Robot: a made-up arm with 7 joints. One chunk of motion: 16 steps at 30 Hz.
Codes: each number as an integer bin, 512 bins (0 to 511) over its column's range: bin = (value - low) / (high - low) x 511, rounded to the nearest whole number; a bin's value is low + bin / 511 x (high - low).
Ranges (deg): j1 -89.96..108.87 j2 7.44..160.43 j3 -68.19..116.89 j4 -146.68..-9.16 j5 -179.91..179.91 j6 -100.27..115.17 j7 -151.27..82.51
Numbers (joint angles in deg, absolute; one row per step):
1: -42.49 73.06 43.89 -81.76 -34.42 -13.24 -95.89
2: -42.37 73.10 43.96 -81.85 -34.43 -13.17 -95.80
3: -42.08 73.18 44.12 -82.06 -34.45 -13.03 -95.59
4: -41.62 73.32 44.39 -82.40 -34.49 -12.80 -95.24
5: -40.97 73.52 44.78 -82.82 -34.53 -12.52 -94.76
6: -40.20 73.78 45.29 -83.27 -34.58 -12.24 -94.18
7: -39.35 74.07 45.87 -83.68 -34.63 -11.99 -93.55
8: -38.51 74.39 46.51 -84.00 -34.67 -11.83 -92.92
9: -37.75 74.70 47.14 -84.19 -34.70 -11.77 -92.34
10: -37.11 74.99 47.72 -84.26 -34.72 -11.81 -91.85
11: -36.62 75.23 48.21 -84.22 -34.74 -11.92 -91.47
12: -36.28 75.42 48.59 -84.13 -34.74 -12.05 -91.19
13: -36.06 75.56 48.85 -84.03 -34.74 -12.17 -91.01
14: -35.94 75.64 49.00 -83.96 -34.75 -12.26 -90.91
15: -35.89 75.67 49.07 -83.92 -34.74 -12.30 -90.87
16: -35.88 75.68 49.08 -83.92 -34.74 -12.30 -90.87
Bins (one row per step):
1: 122 219 309 241 207 206 121
2: 122 219 310 241 207 207 121
3: 123 220 310 240 207 207 122
4: 124 220 311 239 207 207 122
5: 126 221 312 237 206 208 124
6: 128 222 313 236 206 209 125
7: 130 223 315 234 206 209 126
8: 132 224 317 233 206 210 128
9: 134 225 318 232 206 210 129
10: 136 226 320 232 206 210 130
11: 137 226 321 232 206 210 131
12: 138 227 322 232 206 209 131
13: 139 228 323 233 206 209 132
14: 139 228 324 233 206 209 132
15: 139 228 324 233 206 209 132
16: 139 228 324 233 206 209 132

